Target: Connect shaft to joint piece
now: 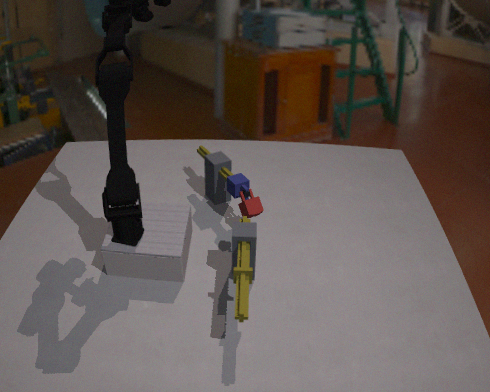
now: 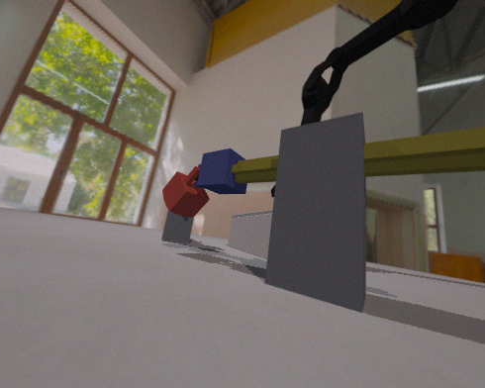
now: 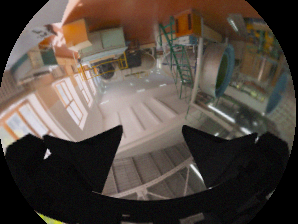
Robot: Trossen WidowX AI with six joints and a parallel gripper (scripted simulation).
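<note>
Right now my gripper tip is 330 mm short of the red square joint piece, 310 mm to the left of it and 540 mm above it.
</note>
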